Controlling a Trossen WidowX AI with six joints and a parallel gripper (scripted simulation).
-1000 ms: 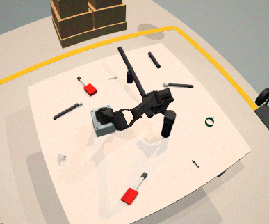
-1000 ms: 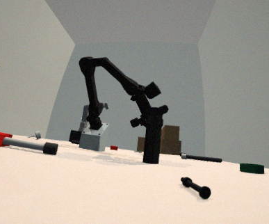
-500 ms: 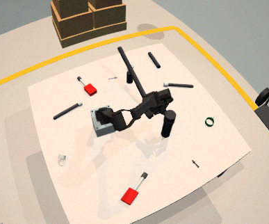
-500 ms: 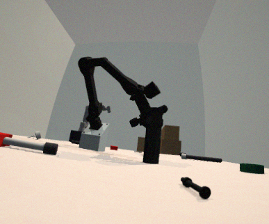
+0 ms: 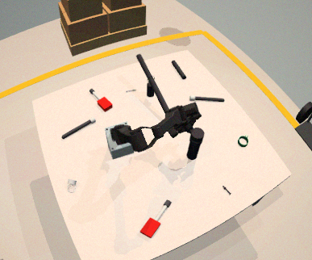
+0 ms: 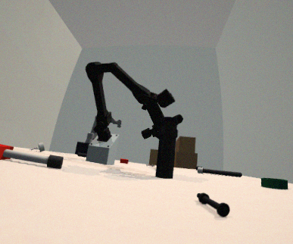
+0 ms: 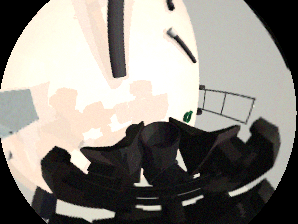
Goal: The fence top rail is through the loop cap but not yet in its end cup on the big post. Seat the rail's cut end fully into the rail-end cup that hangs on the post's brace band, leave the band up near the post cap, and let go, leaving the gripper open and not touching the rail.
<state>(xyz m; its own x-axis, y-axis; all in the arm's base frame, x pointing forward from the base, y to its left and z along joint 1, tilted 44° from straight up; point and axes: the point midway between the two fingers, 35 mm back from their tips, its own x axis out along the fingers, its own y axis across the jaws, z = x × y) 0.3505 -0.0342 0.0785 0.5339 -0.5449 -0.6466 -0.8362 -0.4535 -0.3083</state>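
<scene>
The rail-end cup is 3 cm to the right of my gripper tip, 3 cm above it and 1 cm behind it. Round my gripper tip: small bolt 38 cm to the right, 12 cm below, 9 cm ahead; then short black tube 58 cm to the left, 20 cm ahead, 11 cm below; then loop-cap post 41 cm to the left, 7 cm behind, 2 cm below.
</scene>
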